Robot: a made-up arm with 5 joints. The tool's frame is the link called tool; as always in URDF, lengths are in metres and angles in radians. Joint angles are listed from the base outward.
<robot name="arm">
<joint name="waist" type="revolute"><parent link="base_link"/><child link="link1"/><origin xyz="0 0 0.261"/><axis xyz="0 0 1"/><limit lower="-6.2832" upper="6.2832"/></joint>
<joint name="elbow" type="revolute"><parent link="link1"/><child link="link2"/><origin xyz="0 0 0"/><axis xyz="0 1 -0.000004"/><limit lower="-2.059" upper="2.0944"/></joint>
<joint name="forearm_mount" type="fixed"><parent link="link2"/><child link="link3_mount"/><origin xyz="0.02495 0 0.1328"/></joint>
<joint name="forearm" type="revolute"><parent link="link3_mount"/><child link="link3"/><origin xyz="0.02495 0 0.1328"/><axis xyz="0 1 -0.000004"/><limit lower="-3.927" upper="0.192"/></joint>
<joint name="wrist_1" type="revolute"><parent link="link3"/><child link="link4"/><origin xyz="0.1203 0 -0.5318"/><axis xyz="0 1 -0.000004"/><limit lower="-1.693" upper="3.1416"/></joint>
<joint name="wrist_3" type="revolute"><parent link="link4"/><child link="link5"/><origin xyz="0.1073 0 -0.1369"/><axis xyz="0 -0.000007 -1"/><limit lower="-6.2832" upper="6.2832"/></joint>
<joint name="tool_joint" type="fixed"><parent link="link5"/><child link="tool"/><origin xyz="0 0 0" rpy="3.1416 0 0"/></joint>
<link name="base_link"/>
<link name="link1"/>
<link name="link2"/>
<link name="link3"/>
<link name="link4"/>
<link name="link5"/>
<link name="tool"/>
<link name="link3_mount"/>
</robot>
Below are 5 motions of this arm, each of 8 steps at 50 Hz.
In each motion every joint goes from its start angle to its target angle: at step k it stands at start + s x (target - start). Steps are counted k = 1, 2, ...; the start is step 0. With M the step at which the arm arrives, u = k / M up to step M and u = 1 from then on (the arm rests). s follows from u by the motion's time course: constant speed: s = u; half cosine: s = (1 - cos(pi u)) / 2; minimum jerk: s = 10 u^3 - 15 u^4 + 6 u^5.
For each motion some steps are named. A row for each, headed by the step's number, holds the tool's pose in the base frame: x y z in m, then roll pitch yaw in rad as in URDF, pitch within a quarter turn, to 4 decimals.
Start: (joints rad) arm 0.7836 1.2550 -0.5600 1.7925 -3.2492
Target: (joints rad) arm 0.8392 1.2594 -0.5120 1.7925 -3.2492
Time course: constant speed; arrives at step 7
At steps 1, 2, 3, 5, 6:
1: -0.1068 -0.1081 -0.1431 0.0809 -0.6422 0.6570
2: -0.1082 -0.1113 -0.1401 0.0797 -0.6348 0.6657
3: -0.1095 -0.1144 -0.1371 0.0784 -0.6274 0.6744
5: -0.1120 -0.1209 -0.1310 0.0760 -0.6126 0.6917
6: -0.1132 -0.1241 -0.1279 0.0748 -0.6051 0.7003

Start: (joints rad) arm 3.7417 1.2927 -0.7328 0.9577 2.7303
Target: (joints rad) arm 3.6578 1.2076 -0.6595 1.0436 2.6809
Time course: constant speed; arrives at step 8
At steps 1, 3, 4, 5, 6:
1: 0.0357 0.0239 -0.3392 1.6788 -1.1512 2.0617
3: 0.0372 0.0238 -0.3315 1.6317 -1.1403 2.0841
4: 0.0380 0.0237 -0.3277 1.6090 -1.1345 2.0943
5: 0.0388 0.0237 -0.3238 1.5869 -1.1286 2.1039
6: 0.0396 0.0236 -0.3200 1.5653 -1.1225 2.1129

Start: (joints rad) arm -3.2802 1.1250 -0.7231 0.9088 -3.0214
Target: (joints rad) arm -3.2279 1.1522 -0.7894 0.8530 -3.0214
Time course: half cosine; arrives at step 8
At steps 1, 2, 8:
1: -0.0600 0.0082 -0.3457 -2.7236 -1.2816 -0.5705
2: -0.0639 0.0084 -0.3479 -2.7383 -1.2722 -0.5508
8: -0.0953 0.0082 -0.3647 -2.8287 -1.1968 -0.4207

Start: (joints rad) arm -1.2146 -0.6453 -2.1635 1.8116 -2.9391
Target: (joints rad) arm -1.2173 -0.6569 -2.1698 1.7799 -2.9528
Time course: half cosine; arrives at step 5
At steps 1, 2, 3, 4, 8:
1: 0.0391 -0.1051 1.0618 2.8387 0.9711 1.5648
2: 0.0378 -0.1020 1.0638 2.8357 0.9838 1.5635
3: 0.0363 -0.0981 1.0663 2.8319 0.9994 1.5617
4: 0.0351 -0.0949 1.0683 2.8288 1.0120 1.5601
8: 0.0346 -0.0937 1.0691 2.8276 1.0168 1.5595

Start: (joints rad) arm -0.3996 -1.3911 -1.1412 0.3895 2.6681
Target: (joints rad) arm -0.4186 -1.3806 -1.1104 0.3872 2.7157
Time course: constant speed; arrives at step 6
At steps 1, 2, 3, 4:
1: 0.0138 -0.0059 1.0255 -0.6156 0.8548 -1.1560
2: 0.0181 -0.0078 1.0241 -0.6149 0.8642 -1.1544
3: 0.0224 -0.0097 1.0227 -0.6141 0.8735 -1.1527
4: 0.0266 -0.0116 1.0212 -0.6131 0.8829 -1.1510

